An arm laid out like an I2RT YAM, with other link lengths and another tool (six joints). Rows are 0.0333 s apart.
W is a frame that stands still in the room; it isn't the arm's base.
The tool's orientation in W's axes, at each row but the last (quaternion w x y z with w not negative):
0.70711, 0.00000, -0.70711, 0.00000
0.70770, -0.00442, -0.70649, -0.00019
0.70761, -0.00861, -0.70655, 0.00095
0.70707, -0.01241, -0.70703, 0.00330
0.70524, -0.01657, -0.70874, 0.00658
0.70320, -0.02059, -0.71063, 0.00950
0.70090, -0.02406, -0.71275, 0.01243
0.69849, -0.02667, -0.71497, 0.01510
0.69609, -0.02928, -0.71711, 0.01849
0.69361, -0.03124, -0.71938, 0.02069
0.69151, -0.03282, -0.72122, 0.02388
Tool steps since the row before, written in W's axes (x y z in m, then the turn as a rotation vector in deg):
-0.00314, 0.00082, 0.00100, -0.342, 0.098, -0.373
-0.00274, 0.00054, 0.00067, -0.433, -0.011, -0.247
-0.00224, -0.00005, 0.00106, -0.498, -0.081, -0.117
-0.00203, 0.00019, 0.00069, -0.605, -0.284, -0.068
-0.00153, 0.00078, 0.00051, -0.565, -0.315, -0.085
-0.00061, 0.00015, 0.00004, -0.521, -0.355, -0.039
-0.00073, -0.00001, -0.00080, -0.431, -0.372, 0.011
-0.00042, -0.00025, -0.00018, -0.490, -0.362, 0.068
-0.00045, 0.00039, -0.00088, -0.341, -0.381, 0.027
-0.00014, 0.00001, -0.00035, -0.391, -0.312, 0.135
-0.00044, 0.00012, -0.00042, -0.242, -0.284, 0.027
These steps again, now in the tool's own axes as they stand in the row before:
0.00100, 0.00082, 0.00314, -0.373, 0.098, 0.342
0.00067, 0.00052, 0.00274, -0.248, -0.012, 0.433
0.00106, -0.00009, 0.00224, -0.119, -0.085, 0.497
0.00069, 0.00015, 0.00203, -0.074, -0.290, 0.601
0.00054, 0.00074, 0.00154, -0.093, -0.320, 0.561
0.00005, 0.00014, 0.00061, -0.049, -0.361, 0.516
-0.00079, 0.00002, 0.00074, -0.001, -0.379, 0.425
-0.00018, -0.00025, 0.00042, 0.058, -0.374, 0.483
-0.00084, 0.00044, 0.00048, 0.011, -0.387, 0.335
-0.00034, 0.00003, 0.00015, 0.126, -0.327, 0.381
-0.00039, 0.00015, 0.00046, 0.014, -0.289, 0.238

